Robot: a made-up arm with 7 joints. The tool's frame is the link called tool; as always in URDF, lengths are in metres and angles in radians.
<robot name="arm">
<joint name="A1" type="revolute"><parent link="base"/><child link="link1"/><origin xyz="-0.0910 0.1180 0.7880" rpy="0.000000 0.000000 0.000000"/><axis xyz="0.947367 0.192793 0.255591"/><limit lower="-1.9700" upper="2.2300" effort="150" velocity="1.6"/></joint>
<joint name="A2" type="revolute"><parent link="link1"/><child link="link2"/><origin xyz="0.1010 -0.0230 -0.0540" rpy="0.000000 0.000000 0.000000"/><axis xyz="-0.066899 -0.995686 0.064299"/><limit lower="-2.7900" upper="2.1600" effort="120" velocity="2"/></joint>
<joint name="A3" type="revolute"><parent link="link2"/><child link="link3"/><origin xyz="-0.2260 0.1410 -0.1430" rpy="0.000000 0.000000 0.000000"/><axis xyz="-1 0 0"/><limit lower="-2.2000" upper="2.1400" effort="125" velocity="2.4"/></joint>
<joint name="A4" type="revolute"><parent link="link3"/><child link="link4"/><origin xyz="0.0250 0.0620 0.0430" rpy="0.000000 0.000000 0.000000"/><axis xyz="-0.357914 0.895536 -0.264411"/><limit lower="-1.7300" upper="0.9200" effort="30" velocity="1.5"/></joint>
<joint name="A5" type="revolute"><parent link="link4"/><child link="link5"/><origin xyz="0.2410 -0.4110 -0.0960" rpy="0.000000 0.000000 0.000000"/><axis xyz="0.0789 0.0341 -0.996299"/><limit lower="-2.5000" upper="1.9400" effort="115" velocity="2.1"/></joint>
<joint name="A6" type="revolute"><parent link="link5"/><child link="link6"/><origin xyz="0.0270 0.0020 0.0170" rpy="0.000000 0.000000 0.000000"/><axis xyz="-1 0 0"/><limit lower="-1.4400" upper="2.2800" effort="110" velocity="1.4"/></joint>
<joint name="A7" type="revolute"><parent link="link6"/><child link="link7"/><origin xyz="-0.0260 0.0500 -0.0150" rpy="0.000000 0.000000 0.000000"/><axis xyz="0 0 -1"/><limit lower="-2.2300" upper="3.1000" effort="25" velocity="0.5"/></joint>
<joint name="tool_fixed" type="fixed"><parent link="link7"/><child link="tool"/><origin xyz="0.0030 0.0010 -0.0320" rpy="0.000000 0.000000 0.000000"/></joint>
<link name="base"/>
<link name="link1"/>
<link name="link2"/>
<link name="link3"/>
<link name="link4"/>
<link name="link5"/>
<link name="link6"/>
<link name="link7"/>
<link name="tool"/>
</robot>
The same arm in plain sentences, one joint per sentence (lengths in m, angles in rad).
The arm has seven revolute joints in a row. What follows holds with every joint at zero, and every direction is one of the base frame's.
The first joint sits 0.0910 m along -x and 0.1180 m along +y and 0.7880 m along +z from the base frame's origin and rotates about the direction (0.947367, 0.192793, 0.255591), from -1.9700 to 2.2300 rad.
The second joint sits 0.1010 m along +x and 0.0230 m along -y and 0.0540 m along -z from the first joint and rotates about the direction (-0.066899, -0.995686, 0.064299), from -2.7900 to 2.1600 rad.
The third joint sits 0.2260 m along -x and 0.1410 m along +y and 0.1430 m along -z from the second joint and rotates about -x, from -2.2000 to 2.1400 rad.
The fourth joint sits 0.0250 m along +x and 0.0620 m along +y and 0.0430 m along +z from the third joint and rotates about the direction (-0.357914, 0.895536, -0.264411), from -1.7300 to 0.9200 rad.
The fifth joint sits 0.2410 m along +x and 0.4110 m along -y and 0.0960 m along -z from the fourth joint and rotates about the direction (0.0789, 0.0341, -0.996299), from -2.5000 to 1.9400 rad.
The sixth joint sits 0.0270 m along +x and 0.0020 m along +y and 0.0170 m along +z from the fifth joint and rotates about -x, from -1.4400 to 2.2800 rad.
The seventh joint sits 0.0260 m along -x and 0.0500 m along +y and 0.0150 m along -z from the sixth joint and rotates about -z, from -2.2300 to 3.1000 rad.
The tool frame, which is the frame that the pose is given for, sits 0.0030 m along +x and 0.0010 m along +y and 0.0320 m along -z from the seventh joint; its axes are parallel to the base frame's.

